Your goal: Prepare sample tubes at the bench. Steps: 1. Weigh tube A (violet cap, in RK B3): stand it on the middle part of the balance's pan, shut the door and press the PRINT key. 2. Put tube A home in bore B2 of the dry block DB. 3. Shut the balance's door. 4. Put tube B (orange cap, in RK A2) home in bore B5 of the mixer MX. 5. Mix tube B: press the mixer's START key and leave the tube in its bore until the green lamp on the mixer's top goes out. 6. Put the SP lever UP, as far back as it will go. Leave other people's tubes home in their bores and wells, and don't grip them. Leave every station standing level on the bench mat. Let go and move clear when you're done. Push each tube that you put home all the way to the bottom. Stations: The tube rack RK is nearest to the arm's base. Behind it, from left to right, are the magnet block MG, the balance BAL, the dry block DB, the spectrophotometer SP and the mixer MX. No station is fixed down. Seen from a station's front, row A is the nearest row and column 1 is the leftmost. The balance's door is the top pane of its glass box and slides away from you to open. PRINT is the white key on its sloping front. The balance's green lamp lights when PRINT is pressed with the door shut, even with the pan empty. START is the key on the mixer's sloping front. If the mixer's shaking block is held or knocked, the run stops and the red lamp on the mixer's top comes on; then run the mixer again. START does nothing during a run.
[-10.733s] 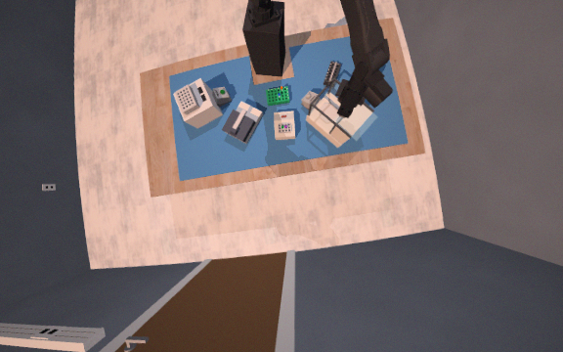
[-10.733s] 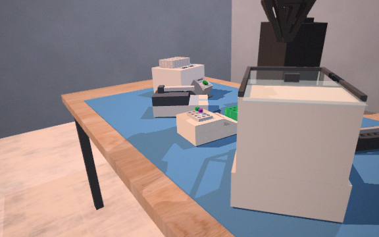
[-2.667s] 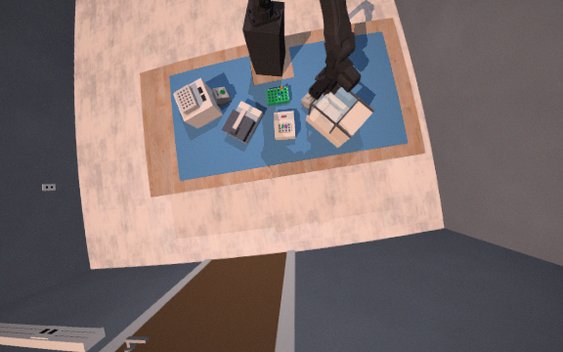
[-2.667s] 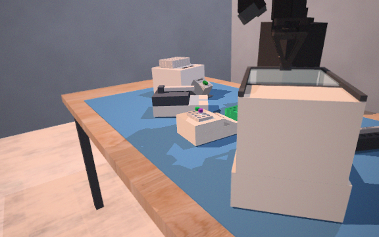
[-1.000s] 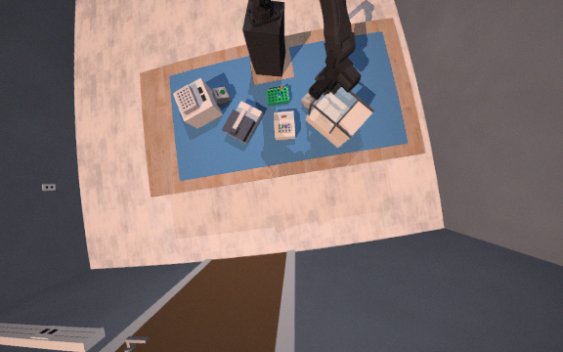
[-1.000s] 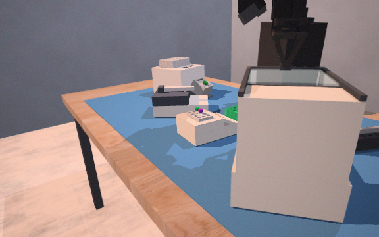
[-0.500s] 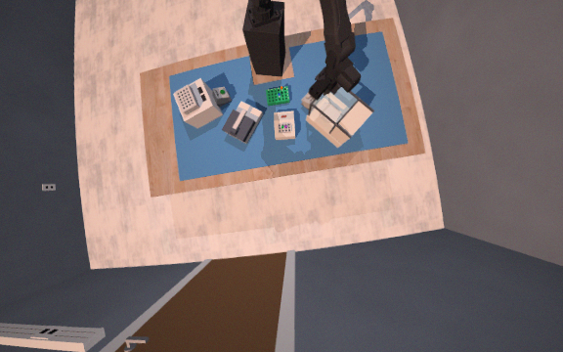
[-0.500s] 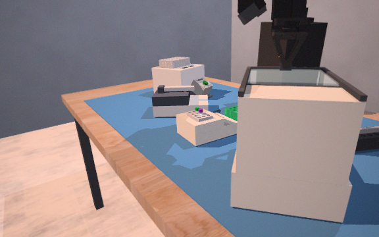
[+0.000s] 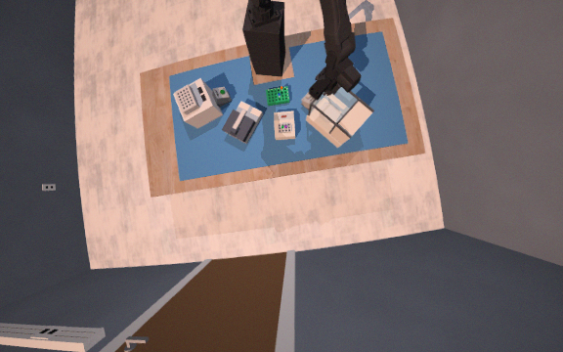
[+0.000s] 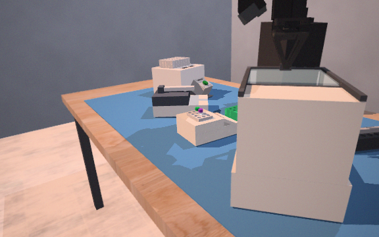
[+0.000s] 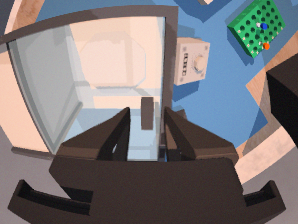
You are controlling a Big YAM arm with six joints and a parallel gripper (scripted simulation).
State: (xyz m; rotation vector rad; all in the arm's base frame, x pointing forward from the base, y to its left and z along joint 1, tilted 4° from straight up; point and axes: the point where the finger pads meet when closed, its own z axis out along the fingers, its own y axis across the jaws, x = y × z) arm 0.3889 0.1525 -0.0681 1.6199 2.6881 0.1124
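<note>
The balance door lies 3 cm ahead of my hand, 1 cm to the left of it and 1 cm below it. Also, from my hand: dry block 22 cm to the right, 19 cm below, 2 cm ahead; then blue-capped tube 19 cm to the right, 19 cm below, 16 cm behind; then magnet block 20 cm below, 18 cm behind, 14 cm to the left.
</note>
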